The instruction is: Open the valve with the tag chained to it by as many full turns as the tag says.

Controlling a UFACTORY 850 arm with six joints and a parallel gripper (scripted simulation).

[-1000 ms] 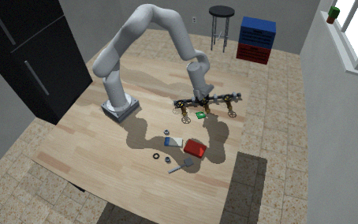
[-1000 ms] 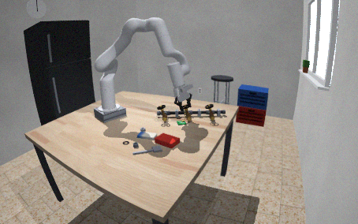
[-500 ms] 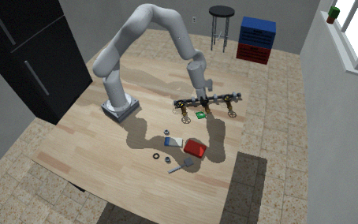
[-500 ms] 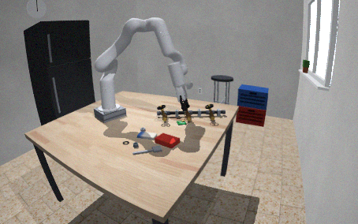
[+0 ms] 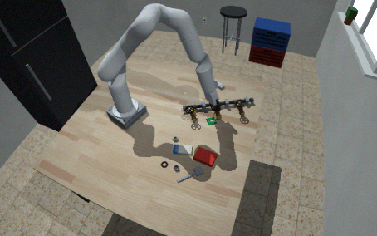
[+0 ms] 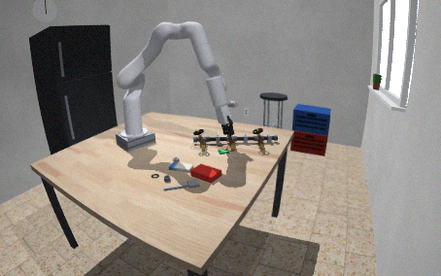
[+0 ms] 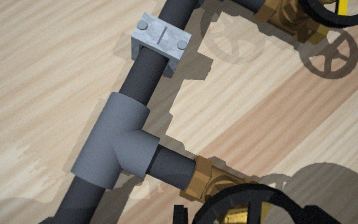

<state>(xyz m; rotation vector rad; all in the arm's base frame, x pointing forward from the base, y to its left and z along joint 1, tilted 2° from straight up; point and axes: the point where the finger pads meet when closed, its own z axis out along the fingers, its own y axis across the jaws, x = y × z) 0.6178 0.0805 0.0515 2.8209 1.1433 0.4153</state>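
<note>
The green tag lies 3 cm behind my hand, 5 cm to the right of it and 10 cm below it. Round my hand: grey scraper 6 cm behind, 44 cm to the right, 10 cm below; then red box 1 cm behind, 33 cm to the right, 9 cm below; then white block 15 cm behind, 30 cm to the right, 10 cm below.
</note>
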